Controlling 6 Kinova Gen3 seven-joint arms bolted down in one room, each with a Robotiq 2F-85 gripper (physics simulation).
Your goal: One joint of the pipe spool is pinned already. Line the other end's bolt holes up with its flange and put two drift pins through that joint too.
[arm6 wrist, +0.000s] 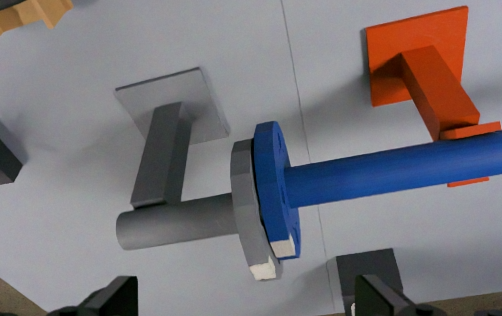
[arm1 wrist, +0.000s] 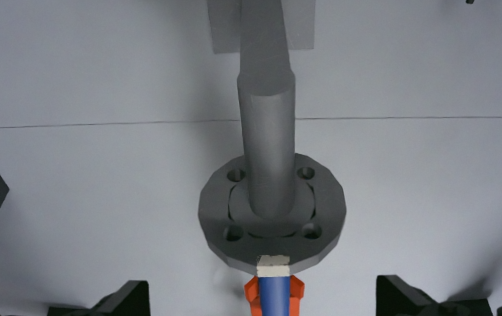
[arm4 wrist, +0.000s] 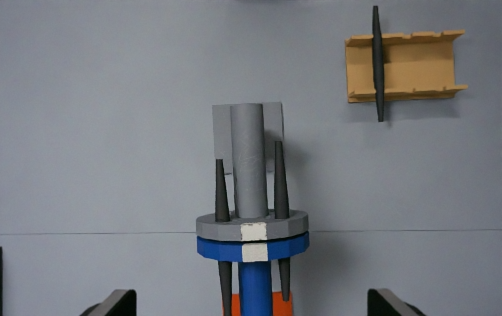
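The arm4 wrist view shows the pinned joint: a grey flange (arm4 wrist: pixel 215 230) against the spool's blue flange (arm4 wrist: pixel 220 248), white marks in line, two dark drift pins (arm4 wrist: pixel 222 192) (arm4 wrist: pixel 281 185) through both. In the arm6 wrist view another grey flange (arm6 wrist: pixel 244 200) stands beside the spool's other blue flange (arm6 wrist: pixel 270 185); their white marks look offset and no pins show. In the arm1 wrist view a grey flange (arm1 wrist: pixel 215 200) shows four holes without pins; hole alignment behind it is unclear. The arm1 gripper (arm1 wrist: pixel 262 297), arm4 gripper (arm4 wrist: pixel 252 302) and arm6 gripper (arm6 wrist: pixel 246 296) are open and empty.
A tan rack (arm4 wrist: pixel 420 67) holds a dark pin (arm4 wrist: pixel 378 65) across it at upper right in the arm4 wrist view. An orange support (arm6 wrist: pixel 440 95) bears the blue pipe (arm6 wrist: pixel 375 167). A grey post (arm6 wrist: pixel 162 150) carries the grey pipe. A dark block (arm6 wrist: pixel 370 270) is at lower right.
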